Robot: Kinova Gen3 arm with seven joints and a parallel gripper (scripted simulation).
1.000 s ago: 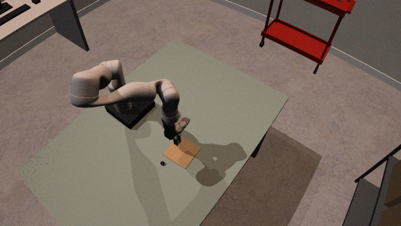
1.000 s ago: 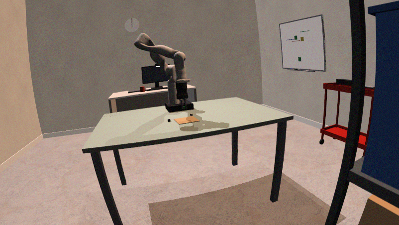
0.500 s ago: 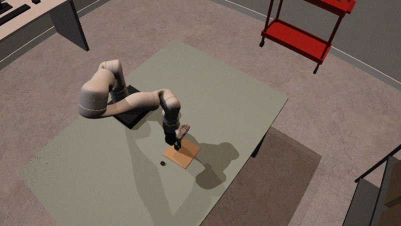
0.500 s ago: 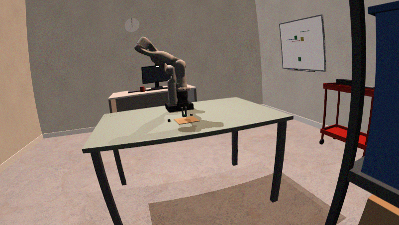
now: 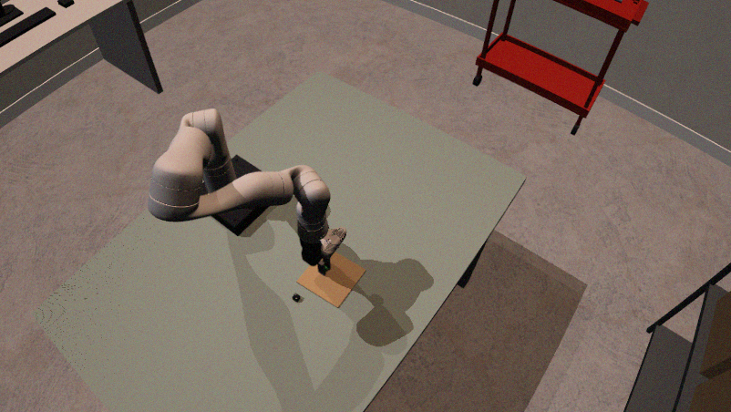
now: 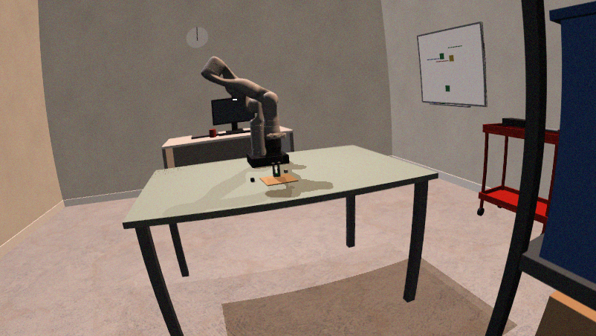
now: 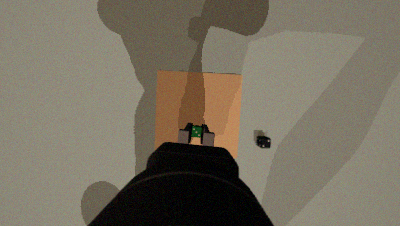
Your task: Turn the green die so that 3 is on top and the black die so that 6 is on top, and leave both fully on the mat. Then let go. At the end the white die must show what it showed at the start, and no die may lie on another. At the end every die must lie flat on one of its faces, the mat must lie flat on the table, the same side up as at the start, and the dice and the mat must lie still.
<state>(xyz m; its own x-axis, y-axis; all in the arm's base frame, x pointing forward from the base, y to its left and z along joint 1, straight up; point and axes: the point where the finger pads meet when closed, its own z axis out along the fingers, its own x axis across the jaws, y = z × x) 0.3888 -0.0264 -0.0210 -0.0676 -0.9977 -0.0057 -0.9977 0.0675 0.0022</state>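
Right now the green die is 10 mm below my hand. Round my hand: white die: 80 mm behind, 70 mm to the left, 20 mm below; black die: 110 mm to the right, 20 mm below, 20 mm behind; orange mat: 30 mm below, 20 mm ahead.
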